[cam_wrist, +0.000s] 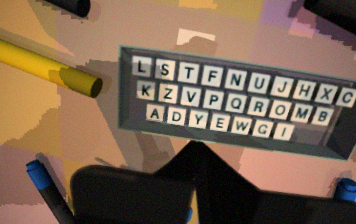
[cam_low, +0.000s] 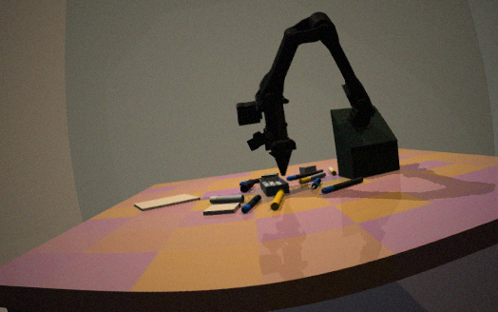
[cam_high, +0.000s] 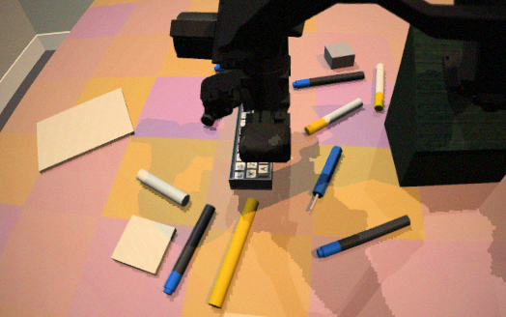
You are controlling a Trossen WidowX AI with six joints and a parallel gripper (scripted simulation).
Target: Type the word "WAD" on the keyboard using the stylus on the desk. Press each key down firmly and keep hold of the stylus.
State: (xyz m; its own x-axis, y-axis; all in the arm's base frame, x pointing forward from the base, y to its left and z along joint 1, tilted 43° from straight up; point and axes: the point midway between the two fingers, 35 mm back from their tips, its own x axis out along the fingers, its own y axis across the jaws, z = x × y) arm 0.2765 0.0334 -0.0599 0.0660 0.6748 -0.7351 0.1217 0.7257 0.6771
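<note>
Now: the stylus 7 cm to the left of my gripper tip, 7 cm behind it and 3 cm below it. Also, from my gripper tip: yellow marker (16 cm to the left, 6 cm ahead, 3 cm below); black cylinder (14 cm to the right, 8 cm ahead, 3 cm below); white cylinder (17 cm ahead, 5 cm to the left, 3 cm below).
</note>
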